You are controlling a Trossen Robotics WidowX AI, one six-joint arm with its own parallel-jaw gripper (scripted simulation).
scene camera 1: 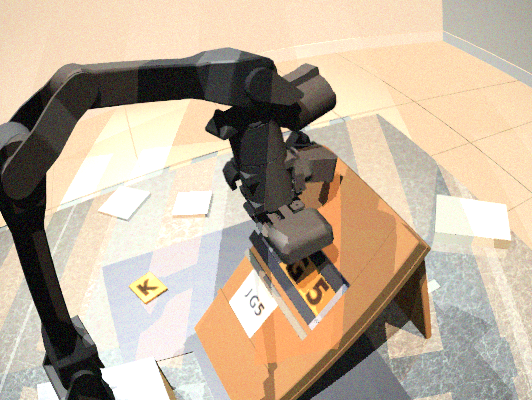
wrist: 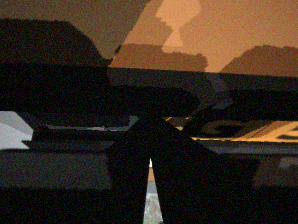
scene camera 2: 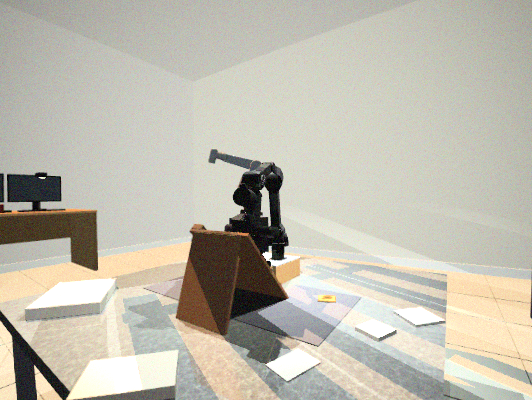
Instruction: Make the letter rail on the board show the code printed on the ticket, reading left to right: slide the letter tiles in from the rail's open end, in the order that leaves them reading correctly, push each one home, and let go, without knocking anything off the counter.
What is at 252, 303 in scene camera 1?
A white ticket.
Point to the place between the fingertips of my gripper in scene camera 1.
At 286, 249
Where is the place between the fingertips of my gripper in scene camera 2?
249, 256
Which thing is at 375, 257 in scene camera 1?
A slanted orange board.
